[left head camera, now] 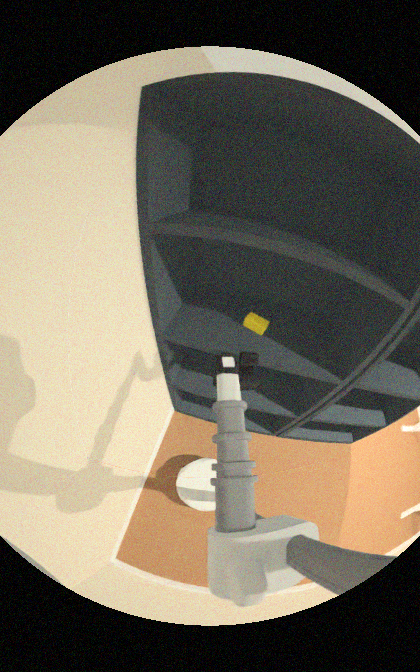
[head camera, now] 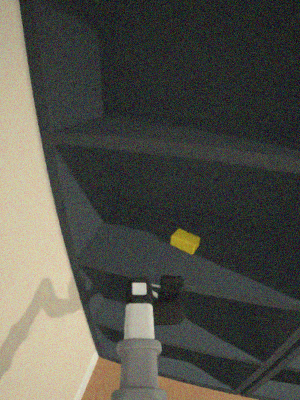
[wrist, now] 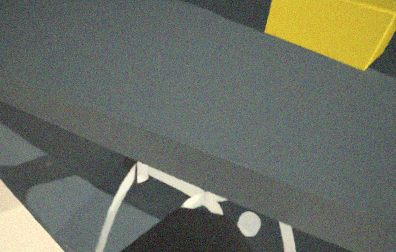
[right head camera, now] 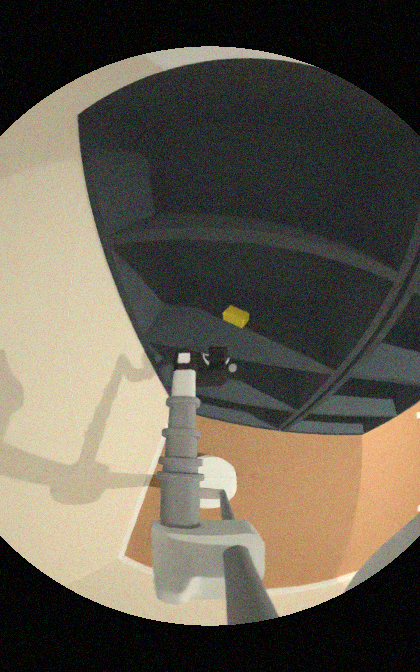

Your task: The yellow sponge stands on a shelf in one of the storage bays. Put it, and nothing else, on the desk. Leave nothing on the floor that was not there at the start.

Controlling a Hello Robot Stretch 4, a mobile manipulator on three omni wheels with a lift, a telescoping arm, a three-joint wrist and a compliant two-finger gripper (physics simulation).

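Frame: origin at the robot's base, x right, y ahead, z up, level; centimetres.
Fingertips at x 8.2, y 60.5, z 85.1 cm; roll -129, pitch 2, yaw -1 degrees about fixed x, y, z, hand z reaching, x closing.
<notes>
Pixels of each thing's top centre, then the offset from my fingertips to it. Level surfaces: height alone.
- yellow sponge, top centre: [head camera: 186, 236] dz +15.7, dx +9.8, dy +9.2 cm
- dark shelf, surface height: dz +11.2 cm
- small white disc, top centre: [wrist: 250, 221] dz -32.1, dx +11.2, dy +11.6 cm
The yellow sponge [head camera: 185, 241] [left head camera: 256, 323] [right head camera: 236, 316] [wrist: 330, 30] lies on a dark shelf [head camera: 125, 250] [left head camera: 200, 322] [right head camera: 180, 322] [wrist: 150, 95] of the storage bay, back from its front edge. In the wrist view it is cut off at the top right. My gripper [head camera: 168, 284] [left head camera: 248, 359] [right head camera: 216, 354] [wrist: 207, 168] is open, its fingers spread apart with nothing seen between them. It is at the front edge of the sponge's shelf, lower than the shelf top. The shelf edge hides most of the fingertips in the wrist view. The desk does not show.
A small white disc [right head camera: 232, 367] [wrist: 249, 223] is on the shelf below, close to the right finger. A pale wall [head camera: 30, 200] [left head camera: 75, 250] stands left of the bay. A white round thing [left head camera: 195, 480] [right head camera: 220, 472] is on the brown floor. A dark upright [left head camera: 370, 360] divides the bays.
</notes>
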